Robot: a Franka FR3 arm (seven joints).
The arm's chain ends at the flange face. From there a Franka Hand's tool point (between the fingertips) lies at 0.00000 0.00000 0.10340 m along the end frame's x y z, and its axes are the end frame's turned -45 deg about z.
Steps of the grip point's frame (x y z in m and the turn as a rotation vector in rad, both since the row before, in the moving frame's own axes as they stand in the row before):
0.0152, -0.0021, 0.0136, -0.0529, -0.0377, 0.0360
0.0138, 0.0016, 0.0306, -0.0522, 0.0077, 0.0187
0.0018, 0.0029, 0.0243, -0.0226, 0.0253, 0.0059
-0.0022, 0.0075, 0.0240, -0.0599, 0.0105, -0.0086
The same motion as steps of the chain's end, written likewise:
0.0083, -0.0189, 0.0138, -0.0641, 0.0107, 0.0360
0.0065, -0.0119, 0.0307, -0.0315, 0.0424, 0.0187
-0.0002, 0.0010, 0.0244, 0.0019, 0.0339, 0.0059
-0.0014, 0.0033, 0.0242, -0.0349, 0.0498, -0.0086

